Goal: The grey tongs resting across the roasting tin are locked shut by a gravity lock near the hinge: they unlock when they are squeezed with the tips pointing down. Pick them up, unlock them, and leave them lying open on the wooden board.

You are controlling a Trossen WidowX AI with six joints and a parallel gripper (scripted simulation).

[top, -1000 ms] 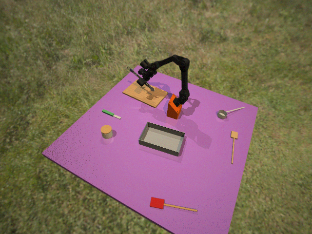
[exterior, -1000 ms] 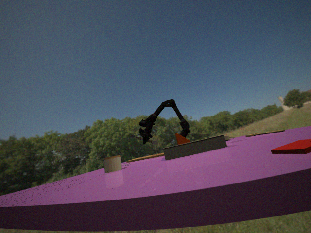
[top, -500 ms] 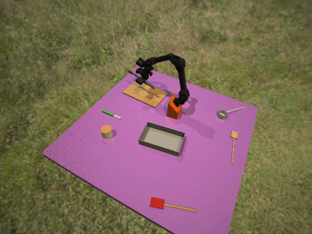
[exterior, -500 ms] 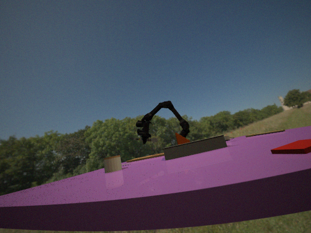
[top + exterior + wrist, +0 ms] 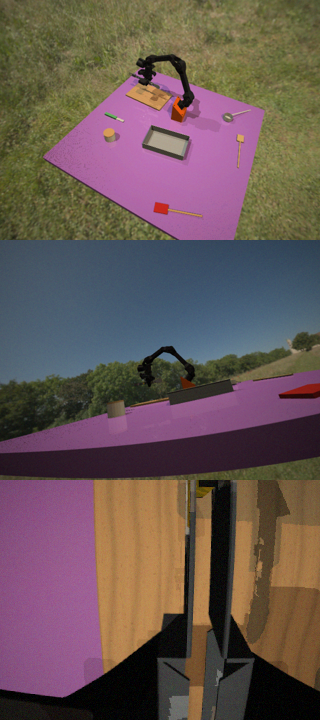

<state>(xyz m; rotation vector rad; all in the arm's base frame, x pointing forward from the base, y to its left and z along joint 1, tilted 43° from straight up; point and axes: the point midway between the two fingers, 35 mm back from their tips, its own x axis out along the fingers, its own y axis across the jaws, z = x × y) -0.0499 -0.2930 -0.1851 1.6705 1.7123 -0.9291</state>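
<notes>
Right now my gripper tip is 14 cm above the wooden board, 4 cm past it and 1 cm to the right of it. Also, from my gripper tip: grey roasting tin: 38 cm to the left, 38 cm ahead, 11 cm below; then cork-lidded jar: 53 cm ahead, 11 cm below, 2 cm to the right; then green-handled knife: 34 cm ahead, 14 cm below, 10 cm to the right.
</notes>
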